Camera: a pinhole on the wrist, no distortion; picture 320 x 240 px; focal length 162.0 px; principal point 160.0 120.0 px. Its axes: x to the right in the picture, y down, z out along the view. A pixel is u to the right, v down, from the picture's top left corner.
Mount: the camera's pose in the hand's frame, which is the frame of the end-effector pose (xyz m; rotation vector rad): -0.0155 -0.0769 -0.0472 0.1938 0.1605 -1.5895
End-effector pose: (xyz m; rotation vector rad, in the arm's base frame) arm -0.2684 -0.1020 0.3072 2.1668 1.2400 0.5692
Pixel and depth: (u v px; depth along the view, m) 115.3 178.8 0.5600
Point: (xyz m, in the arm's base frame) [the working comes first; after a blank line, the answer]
In the camera's frame: -0.1545 0.2033 0.5600

0.1090 -0.0667 -0.1162
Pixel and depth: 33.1 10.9 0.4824
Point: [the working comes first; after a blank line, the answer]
In the camera's frame: -0.3779 -0.3249 0.4824

-0.0044 -0.6138 0.0341
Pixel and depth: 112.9 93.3 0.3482
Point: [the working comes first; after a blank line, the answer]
In the camera's frame: -0.1012 -0.0574 0.3482

-0.1485 -0.2326 0.0313
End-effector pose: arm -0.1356 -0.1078 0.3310 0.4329 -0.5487 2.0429
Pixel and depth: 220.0 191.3 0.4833
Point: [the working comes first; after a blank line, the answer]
In the camera's frame: 0.1790 0.2127 0.4833

0.1236 -0.0232 0.8230
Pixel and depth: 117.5 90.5 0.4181
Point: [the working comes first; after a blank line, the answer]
In the camera's frame: -0.1097 -0.0761 0.4181

-0.0020 -0.3575 0.6144
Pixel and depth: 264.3 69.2 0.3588
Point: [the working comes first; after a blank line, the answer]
In the camera's frame: 0.2310 -0.1125 0.3588

0.2832 -0.1707 0.5459
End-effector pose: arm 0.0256 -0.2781 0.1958 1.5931 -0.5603 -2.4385
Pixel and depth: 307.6 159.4 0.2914
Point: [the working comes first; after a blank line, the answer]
In the camera's frame: 0.2655 0.0709 0.2914

-0.1311 0.1135 0.0623
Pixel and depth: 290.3 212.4 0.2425
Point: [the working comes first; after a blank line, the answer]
In the camera's frame: 0.1950 0.1383 0.2425

-0.1366 0.0118 0.0233
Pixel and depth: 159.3 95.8 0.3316
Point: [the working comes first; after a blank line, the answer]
In the camera's frame: -0.0014 -0.0495 0.3316

-0.1862 -0.0587 0.2960
